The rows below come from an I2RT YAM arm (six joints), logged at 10 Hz.
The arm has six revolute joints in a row. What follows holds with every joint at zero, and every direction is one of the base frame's. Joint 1 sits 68 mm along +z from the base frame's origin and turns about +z. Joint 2 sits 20 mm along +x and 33.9 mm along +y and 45.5 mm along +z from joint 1 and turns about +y. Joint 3 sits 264 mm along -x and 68.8 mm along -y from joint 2 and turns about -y. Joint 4 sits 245 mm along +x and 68.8 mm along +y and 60 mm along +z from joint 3 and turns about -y. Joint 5 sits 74 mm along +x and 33.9 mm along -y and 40.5 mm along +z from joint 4 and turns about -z. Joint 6 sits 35.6 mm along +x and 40.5 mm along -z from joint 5 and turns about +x. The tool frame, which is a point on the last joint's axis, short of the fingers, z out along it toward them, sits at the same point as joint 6; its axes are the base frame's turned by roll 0, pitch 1.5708 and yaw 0 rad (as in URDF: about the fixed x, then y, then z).
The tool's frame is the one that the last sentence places.
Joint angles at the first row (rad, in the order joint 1, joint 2, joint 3, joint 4, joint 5, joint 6):
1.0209, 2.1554, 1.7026, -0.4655, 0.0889, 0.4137
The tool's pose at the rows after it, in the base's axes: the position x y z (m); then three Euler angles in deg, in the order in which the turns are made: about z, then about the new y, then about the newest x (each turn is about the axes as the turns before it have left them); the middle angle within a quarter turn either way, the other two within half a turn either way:
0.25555, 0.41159, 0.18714, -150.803, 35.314, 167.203
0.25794, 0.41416, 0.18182, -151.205, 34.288, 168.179
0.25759, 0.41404, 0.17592, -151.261, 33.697, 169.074
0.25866, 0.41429, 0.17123, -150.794, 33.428, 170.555
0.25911, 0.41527, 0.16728, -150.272, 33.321, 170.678
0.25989, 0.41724, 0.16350, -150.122, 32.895, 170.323
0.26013, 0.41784, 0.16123, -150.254, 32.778, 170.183
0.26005, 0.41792, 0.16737, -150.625, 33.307, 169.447
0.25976, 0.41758, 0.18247, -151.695, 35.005, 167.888
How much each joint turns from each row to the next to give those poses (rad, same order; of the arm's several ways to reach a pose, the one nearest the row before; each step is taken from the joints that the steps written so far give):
0.0004, 0.0303, 0.0248, -0.0009, -0.0059, -0.0012
-0.0006, 0.0257, 0.0263, -0.0241, 0.0123, 0.0111
0.0013, 0.0092, -0.0048, -0.0019, 0.0113, 0.0055
-0.0004, 0.0122, 0.0044, -0.0064, 0.0168, -0.0045
0.0000, 0.0088, -0.0011, 0.0082, -0.0038, -0.0070
0.0000, 0.0134, 0.0081, 0.0013, -0.0101, -0.0005
0.0001, 0.0053, -0.0001, 0.0043, -0.0018, 0.0024
-0.0001, -0.0103, 0.0046, -0.0018, -0.0044, 0.0023
0.0000, -0.0272, 0.0070, 0.0022, -0.0020, 0.0056

